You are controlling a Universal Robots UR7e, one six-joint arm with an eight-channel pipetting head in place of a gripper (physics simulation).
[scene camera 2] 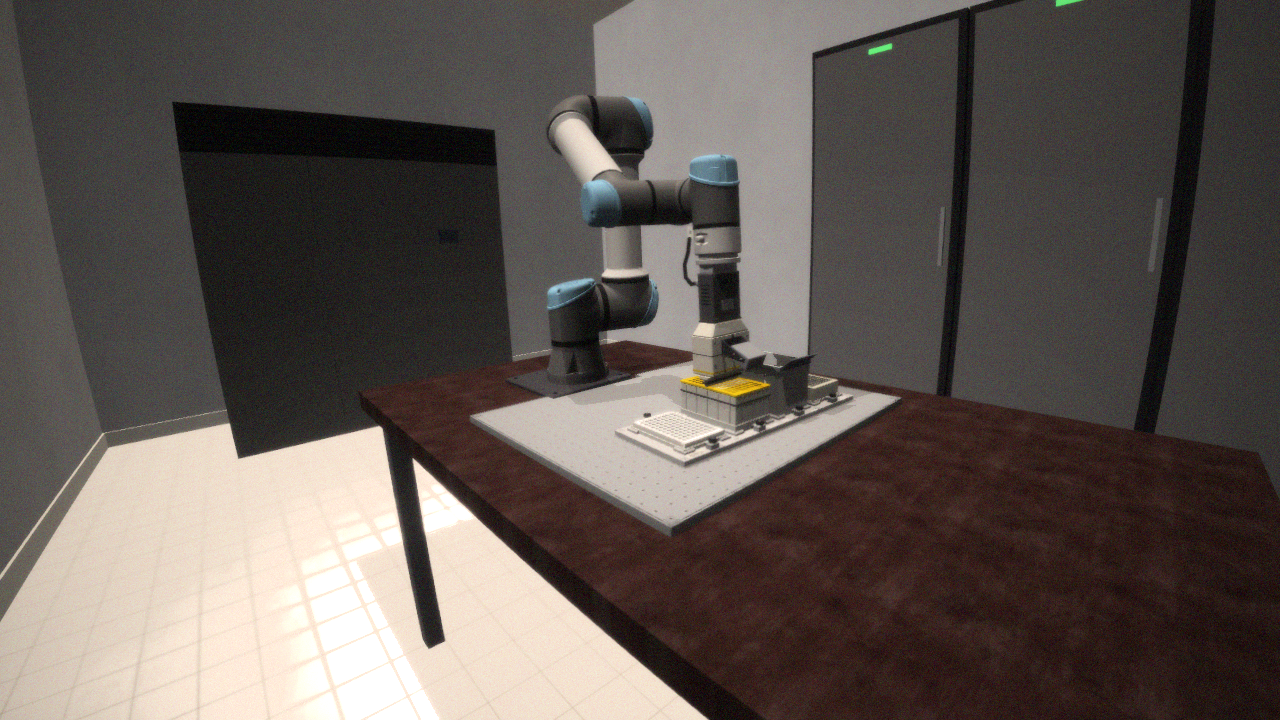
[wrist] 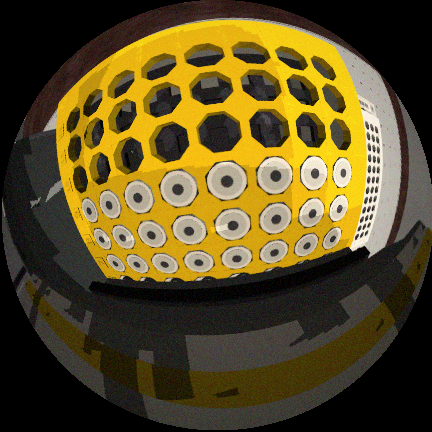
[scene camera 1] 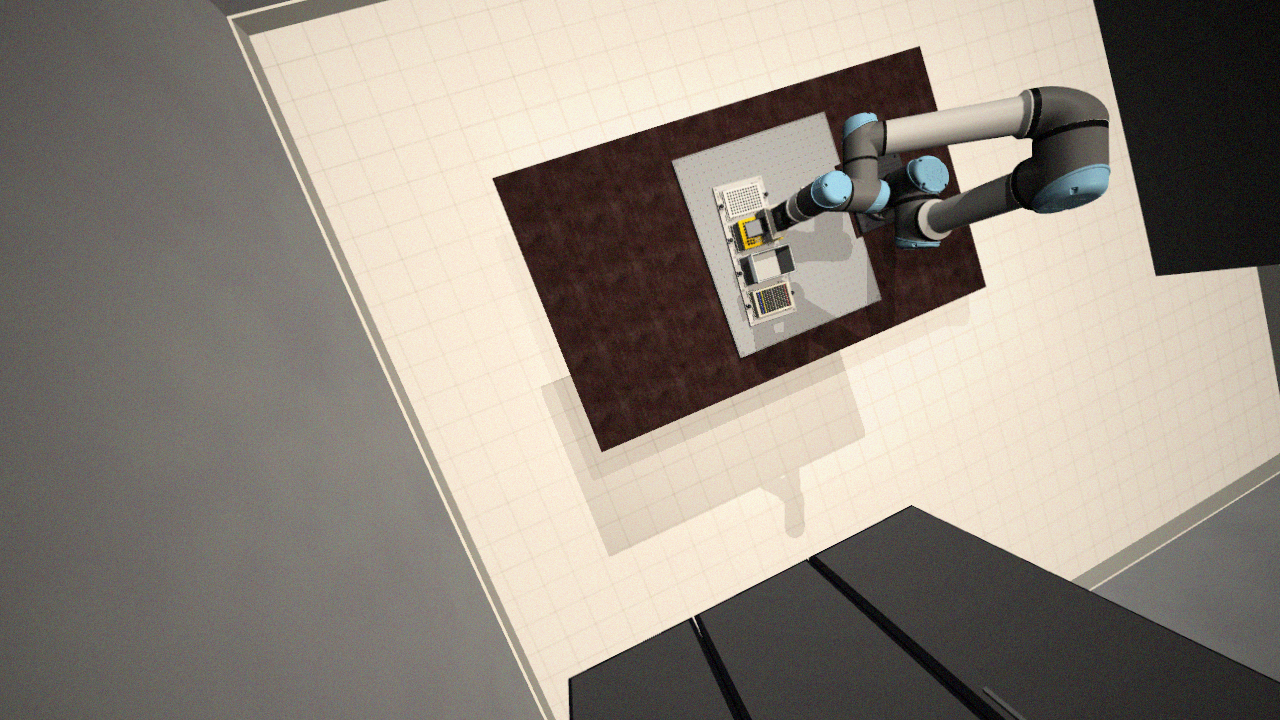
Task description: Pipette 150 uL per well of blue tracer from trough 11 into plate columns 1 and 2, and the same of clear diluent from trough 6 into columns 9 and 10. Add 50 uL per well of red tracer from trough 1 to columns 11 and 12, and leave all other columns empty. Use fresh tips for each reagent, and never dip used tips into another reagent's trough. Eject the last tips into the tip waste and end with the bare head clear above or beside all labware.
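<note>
The yellow tip rack [scene camera 1: 741, 241] [scene camera 2: 716, 407] [wrist: 220, 31] shows three empty rows of holes at the far side, then three full rows of pale tips, in the wrist view; a further row is partly hidden by the head's dark edge. My pipetting head [scene camera 1: 771, 223] [scene camera 2: 713, 372] is upright and low at the rack's robot-side end. Its nozzles are hidden, so I cannot tell whether they bear tips. The white well plate [scene camera 1: 743, 198] [scene camera 2: 677, 428] [wrist: 370, 117] lies beside the rack. The trough block [scene camera 1: 772, 300] [scene camera 2: 824, 386] sits at the row's other end; its liquid levels are too small to read.
The grey tip waste bin [scene camera 1: 786, 259] [scene camera 2: 789, 386] stands between the rack and the trough block, with high walls close to the head. Black knobs line the white carrier [scene camera 2: 684, 459]. All stand on the grey perforated board [scene camera 1: 810, 134] [scene camera 2: 572, 465] on the dark table [scene camera 1: 581, 268] [scene camera 2: 984, 537].
</note>
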